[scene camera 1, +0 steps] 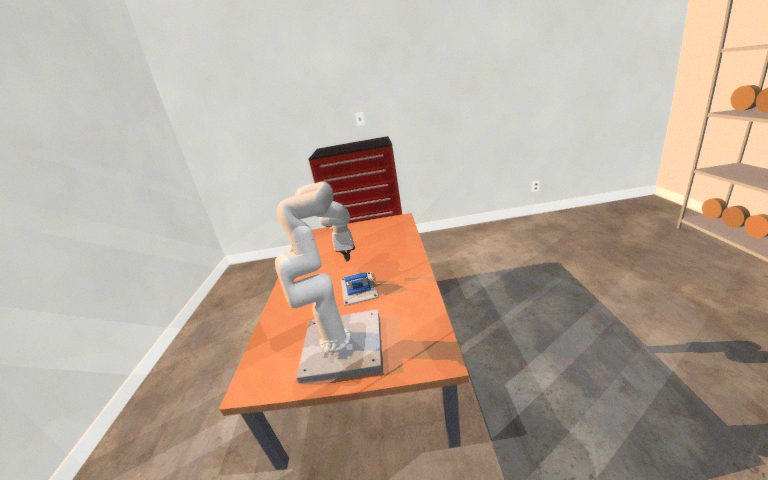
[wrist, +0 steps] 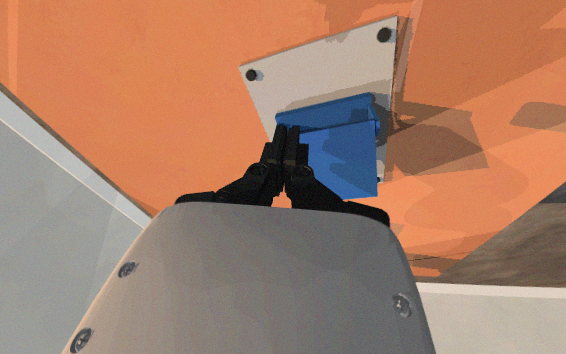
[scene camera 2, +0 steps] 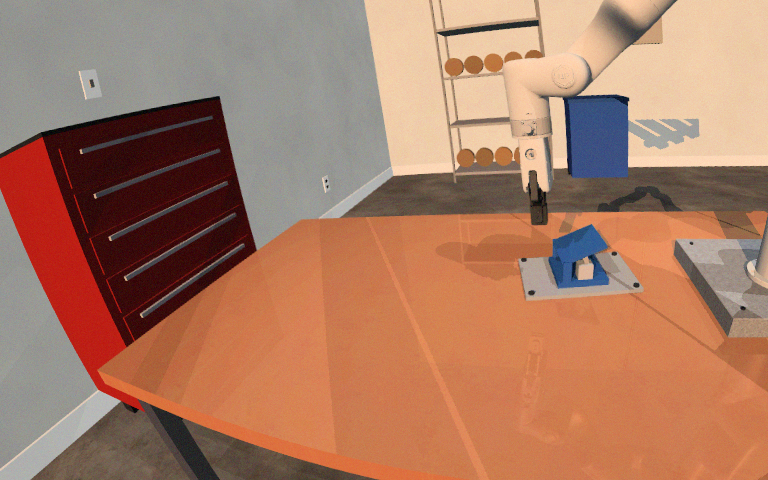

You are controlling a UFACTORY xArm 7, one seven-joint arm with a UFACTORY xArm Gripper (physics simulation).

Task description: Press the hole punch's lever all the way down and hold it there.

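Frame: origin at the arm's base, x ahead, y left, z up, level; centimetres.
Seen in the pictures: gripper, fingertip midpoint: [scene camera 1: 348, 260] [wrist: 288, 142] [scene camera 2: 539, 223]; arm's base at its link origin: [scene camera 1: 335, 340].
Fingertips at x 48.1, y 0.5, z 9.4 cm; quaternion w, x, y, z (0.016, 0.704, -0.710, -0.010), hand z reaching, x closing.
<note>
Pixels of each thing's middle, then the offset from my fingertips to it. "pt": a spot on its surface instead. Level surfaces: height alone.
- blue hole punch at a spot on its surface: [wrist: 325, 114] pt dy -3.6, dx -3.5, dz -11.0 cm
- light grey plate at the middle of its body: [wrist: 325, 135] [scene camera 2: 576, 273] [scene camera 1: 358, 287] dy -4.1, dx -7.7, dz -12.4 cm
- orange table at its surface level: dz -13.0 cm
The blue hole punch [scene camera 1: 357, 284] [scene camera 2: 566, 276] [wrist: 325, 114] is fixed on a light grey plate [scene camera 1: 351, 300] [scene camera 2: 538, 281] [wrist: 320, 67] with dark bolts at its corners. Its flat blue lever [scene camera 2: 580, 242] [wrist: 350, 157] is tilted up, with the raised end toward the robot's base in scene camera 2. A cream block shows under the lever. My gripper [scene camera 1: 347, 258] [scene camera 2: 539, 221] [wrist: 288, 142] is shut and empty. It points down and hangs above the table, apart from the lever, on the side away from the robot's base. In the wrist view the fingers cover part of the lever's left side.
The orange table [scene camera 1: 407, 316] [scene camera 2: 396, 339] also carries the arm's thick grey base plate [scene camera 1: 339, 366] [scene camera 2: 702, 283]. A red drawer cabinet [scene camera 1: 356, 172] [scene camera 2: 164, 198] stands beyond the table's far end. A blue bin [scene camera 2: 597, 138] and a shelf rack [scene camera 2: 450, 121] stand at the back wall in scene camera 2.
</note>
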